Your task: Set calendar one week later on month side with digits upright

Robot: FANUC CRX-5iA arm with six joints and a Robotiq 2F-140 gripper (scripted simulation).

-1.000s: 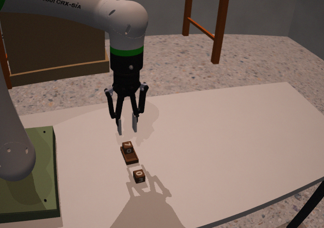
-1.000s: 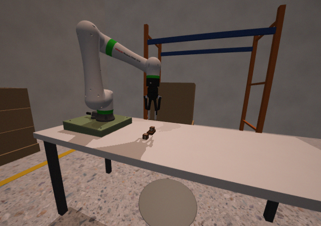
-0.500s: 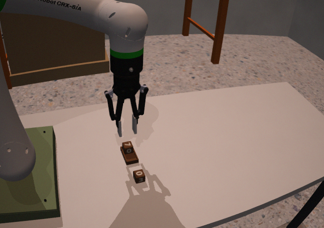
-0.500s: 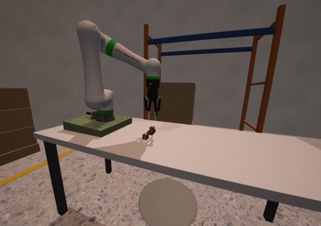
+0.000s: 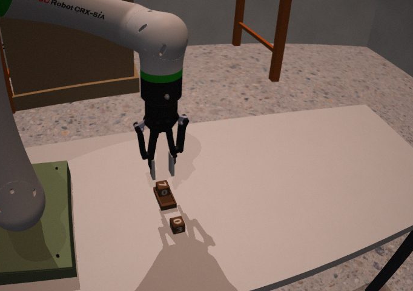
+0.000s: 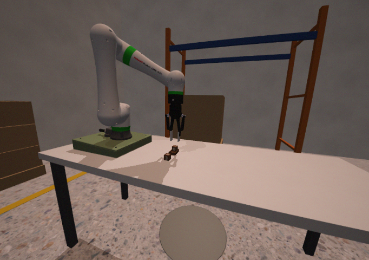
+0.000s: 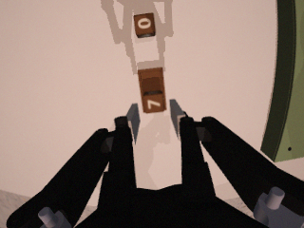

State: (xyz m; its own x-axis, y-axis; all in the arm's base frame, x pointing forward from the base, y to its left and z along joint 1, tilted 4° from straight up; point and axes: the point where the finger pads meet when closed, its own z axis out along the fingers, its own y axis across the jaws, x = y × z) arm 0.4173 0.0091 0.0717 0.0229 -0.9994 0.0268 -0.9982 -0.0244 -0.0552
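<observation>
The brown tray lies 10 cm below my hand and 2 cm to the right of it.
</observation>
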